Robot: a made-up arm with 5 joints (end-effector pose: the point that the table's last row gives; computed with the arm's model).
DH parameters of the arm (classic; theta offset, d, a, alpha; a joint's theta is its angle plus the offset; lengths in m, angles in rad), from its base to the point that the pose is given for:
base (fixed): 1.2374 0 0.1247 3.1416
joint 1: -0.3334 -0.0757 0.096 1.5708
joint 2: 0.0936 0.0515 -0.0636 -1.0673
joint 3: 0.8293 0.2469 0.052 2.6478
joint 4: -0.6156 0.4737 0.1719 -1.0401
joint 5: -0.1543 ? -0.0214 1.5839
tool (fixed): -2.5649 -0.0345 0 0
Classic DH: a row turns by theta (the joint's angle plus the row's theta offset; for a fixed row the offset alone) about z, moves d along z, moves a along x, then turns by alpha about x.
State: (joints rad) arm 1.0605 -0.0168 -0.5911 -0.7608 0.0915
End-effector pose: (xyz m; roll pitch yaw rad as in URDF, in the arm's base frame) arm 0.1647 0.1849 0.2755 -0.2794 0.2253 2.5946
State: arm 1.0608 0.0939 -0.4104 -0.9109 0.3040
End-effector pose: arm 0.1735 0.1875 0.2723 -0.1785 0.0311 2.3572
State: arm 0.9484 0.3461 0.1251 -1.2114 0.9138
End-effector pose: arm 0.2089 0.2400 0.2578 -0.0149 -0.1308 1.7696
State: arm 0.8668 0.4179 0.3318 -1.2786 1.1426
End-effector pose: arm 0.2215 0.2655 0.2438 -0.0471 -0.1125 1.6408
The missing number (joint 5, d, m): -0.0252
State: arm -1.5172 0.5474 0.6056 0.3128 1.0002
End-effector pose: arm -0.1975 0.2966 0.0708 0.2938 -1.1749 -1.8264
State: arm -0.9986 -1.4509 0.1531 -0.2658 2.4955
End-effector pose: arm 0.1757 0.1675 0.2065 -1.8872 0.6453 0.0996
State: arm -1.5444 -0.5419 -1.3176 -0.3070 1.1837
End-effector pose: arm 0.0721 0.0335 0.3059 -0.7635 0.2482 0.5648
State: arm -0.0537 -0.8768 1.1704 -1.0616 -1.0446
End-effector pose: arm 0.1352 0.0607 0.1727 0.9382 0.7424 2.5171
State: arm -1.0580 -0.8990 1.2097 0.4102 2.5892
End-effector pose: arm 0.1452 0.3860 0.1214 -2.8326 0.2682 -0.1039
